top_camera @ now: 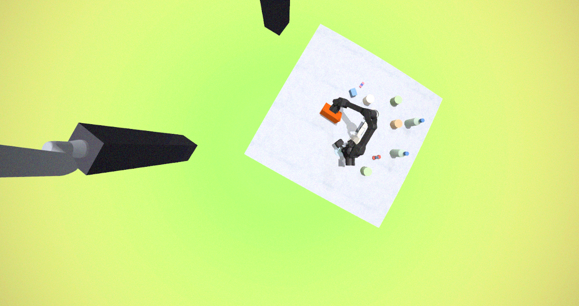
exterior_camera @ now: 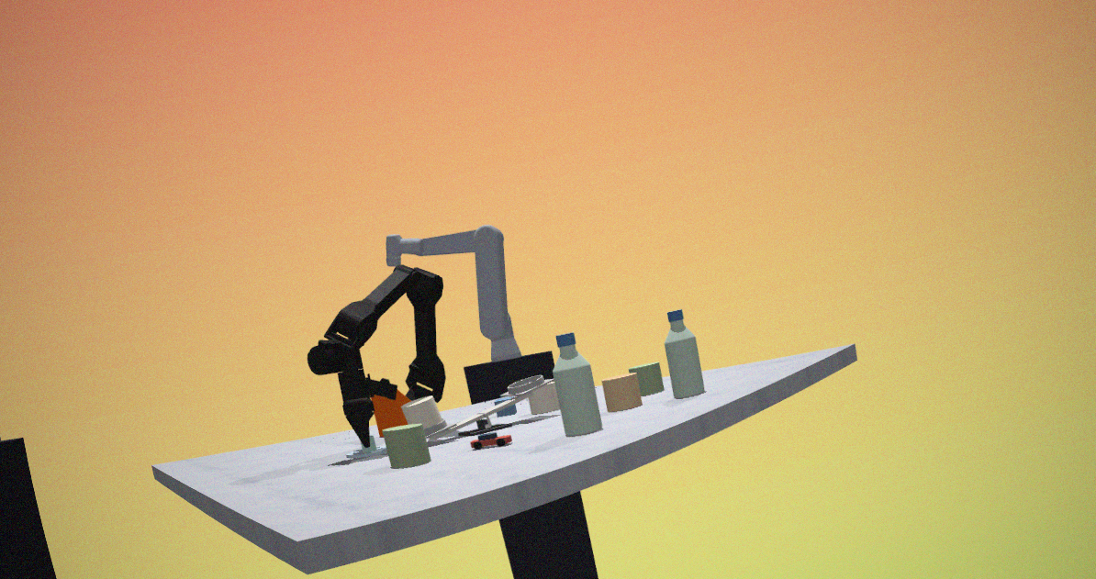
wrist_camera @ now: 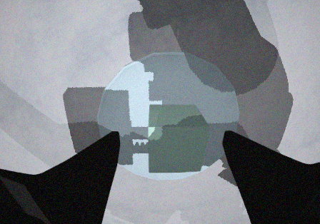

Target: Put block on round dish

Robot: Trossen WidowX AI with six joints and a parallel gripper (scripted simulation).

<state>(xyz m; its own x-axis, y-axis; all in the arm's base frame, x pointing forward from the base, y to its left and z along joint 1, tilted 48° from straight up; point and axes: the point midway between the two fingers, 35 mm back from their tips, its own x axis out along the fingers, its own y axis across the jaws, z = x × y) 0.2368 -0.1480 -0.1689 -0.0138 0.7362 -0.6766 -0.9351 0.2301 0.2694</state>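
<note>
Right now the pale blue round dish is 10 mm below my gripper tip. Round my gripper tip: tan cylinder 260 mm ahead, 440 mm to the left, 20 mm above; then red toy car 290 mm ahead, 120 mm to the left.
</note>
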